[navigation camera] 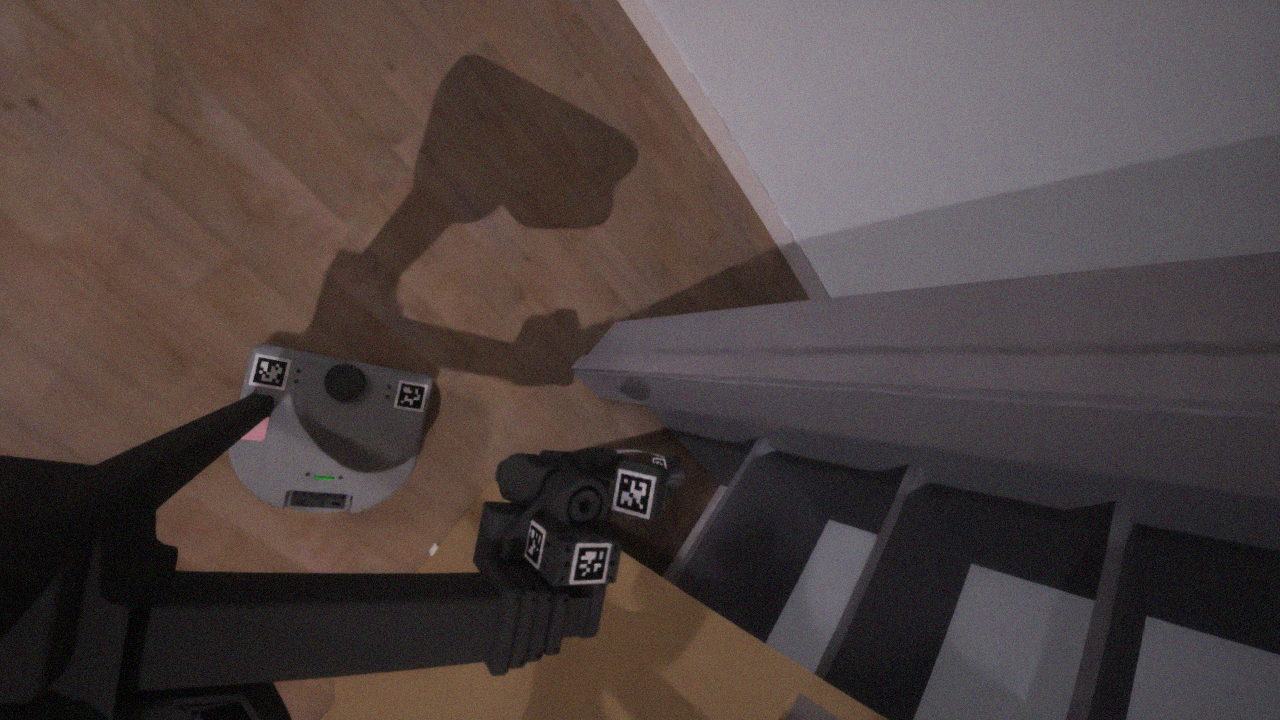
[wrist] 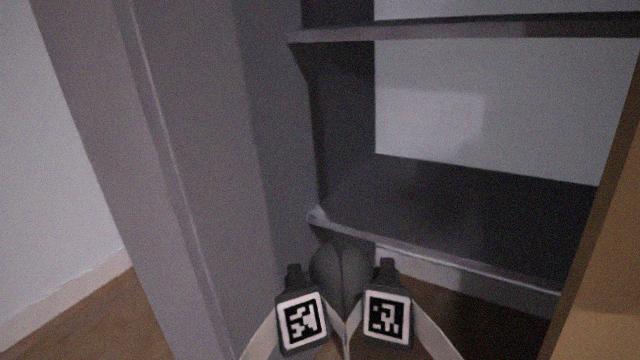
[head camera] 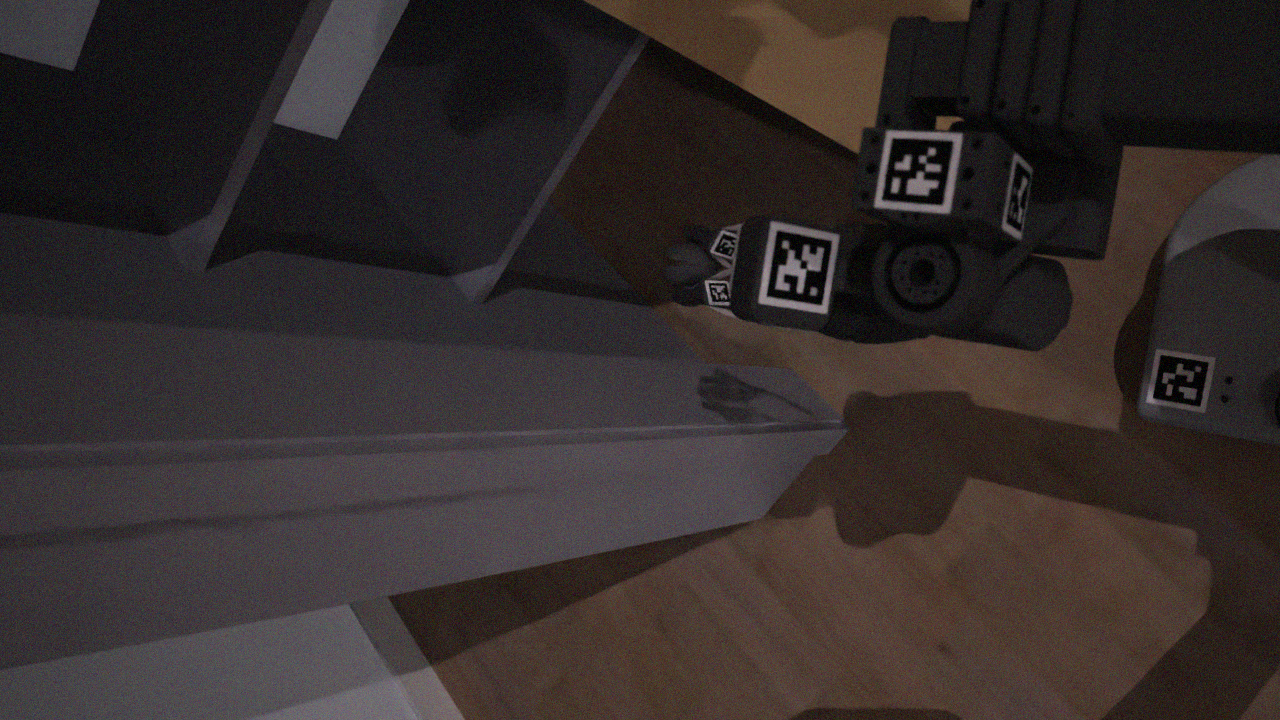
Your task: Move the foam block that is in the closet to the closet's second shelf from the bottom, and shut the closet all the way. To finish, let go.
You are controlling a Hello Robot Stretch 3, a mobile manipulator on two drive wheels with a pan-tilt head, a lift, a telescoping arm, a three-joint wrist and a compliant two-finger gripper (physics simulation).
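Where they show: gripper, fingertip midpoint: (navigation camera: pixel 678 475) (head camera: pixel 675 265); robot's base at its link origin: (navigation camera: pixel 344 380).
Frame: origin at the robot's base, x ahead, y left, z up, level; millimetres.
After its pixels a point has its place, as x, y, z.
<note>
My gripper (wrist: pixel 339 268) {-22, -415, 733} (head camera: pixel 693 266) {-22, -415, 733} (navigation camera: pixel 662 462) {-22, -415, 733} is shut with nothing between its fingertips. It sits low at the mouth of the open closet, just in front of the lowest shelf's front edge (wrist: pixel 437 269). A higher shelf (wrist: pixel 447 31) shows near the top of the wrist view. The closet's grey side panel (wrist: pixel 199 148) (head camera: pixel 357 429) {131, -577, 863} (navigation camera: pixel 857 349) {204, -613, 857} stands close on the gripper's left. The shelf surfaces in view are dark and bare.
The closet's tan door (wrist: pixel 612 257) (head camera: pixel 805 62) {-198, -392, 632} (navigation camera: pixel 663 659) {-231, -373, 816} stands open on the gripper's right. My base (navigation camera: pixel 326 433) {-103, 12, 160} (head camera: pixel 1217 340) {-50, -102, 160} sits on the wooden floor (head camera: pixel 805 609) {429, -579, 0} behind the arm. A white wall (wrist: pixel 46 173) runs left of the closet.
</note>
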